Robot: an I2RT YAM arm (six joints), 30 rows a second.
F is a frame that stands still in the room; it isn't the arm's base.
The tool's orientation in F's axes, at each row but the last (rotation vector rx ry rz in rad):
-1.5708 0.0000 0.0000
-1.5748 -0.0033 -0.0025
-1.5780 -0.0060 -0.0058
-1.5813 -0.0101 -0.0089
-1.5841 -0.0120 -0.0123
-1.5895 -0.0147 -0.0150
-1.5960 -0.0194 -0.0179
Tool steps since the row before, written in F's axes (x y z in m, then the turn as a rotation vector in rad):
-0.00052 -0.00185 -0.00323 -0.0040 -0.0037 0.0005
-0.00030 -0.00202 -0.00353 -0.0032 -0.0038 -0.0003
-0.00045 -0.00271 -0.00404 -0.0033 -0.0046 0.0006
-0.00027 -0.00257 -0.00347 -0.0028 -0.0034 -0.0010
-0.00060 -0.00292 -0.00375 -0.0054 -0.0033 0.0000
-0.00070 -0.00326 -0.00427 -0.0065 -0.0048 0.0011
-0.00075 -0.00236 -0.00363 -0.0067 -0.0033 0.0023
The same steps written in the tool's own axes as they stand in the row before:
-0.00052 0.00323 -0.00185 -0.0040 -0.0005 -0.0037
-0.00031 0.00354 -0.00201 -0.0032 0.0003 -0.0038
-0.00048 0.00406 -0.00268 -0.0033 -0.0006 -0.0046
-0.00031 0.00349 -0.00253 -0.0028 0.0010 -0.0034
-0.00066 0.00378 -0.00287 -0.0054 0.0000 -0.0033
-0.00078 0.00432 -0.00318 -0.0065 -0.0011 -0.0048
-0.00084 0.00367 -0.00227 -0.0066 -0.0024 -0.0034

